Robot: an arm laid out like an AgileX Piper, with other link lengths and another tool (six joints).
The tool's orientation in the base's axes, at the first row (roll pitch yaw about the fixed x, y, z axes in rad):
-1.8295, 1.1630, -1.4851
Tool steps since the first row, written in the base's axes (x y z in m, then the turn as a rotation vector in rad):
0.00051, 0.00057, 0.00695, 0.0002, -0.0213, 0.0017
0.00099, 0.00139, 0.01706, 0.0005, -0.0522, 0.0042
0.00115, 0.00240, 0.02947, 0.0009, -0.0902, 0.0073
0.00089, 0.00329, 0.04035, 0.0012, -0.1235, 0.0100
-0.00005, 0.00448, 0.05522, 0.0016, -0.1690, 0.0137
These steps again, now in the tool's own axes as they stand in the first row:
-0.00659, -0.00234, -0.00004, 0.0069, -0.0191, -0.0067
-0.01618, -0.00567, -0.00036, 0.0168, -0.0468, -0.0165
-0.02796, -0.00961, -0.00115, 0.0290, -0.0809, -0.0285
-0.03831, -0.01293, -0.00221, 0.0397, -0.1107, -0.0390
-0.05246, -0.01729, -0.00423, 0.0543, -0.1515, -0.0534

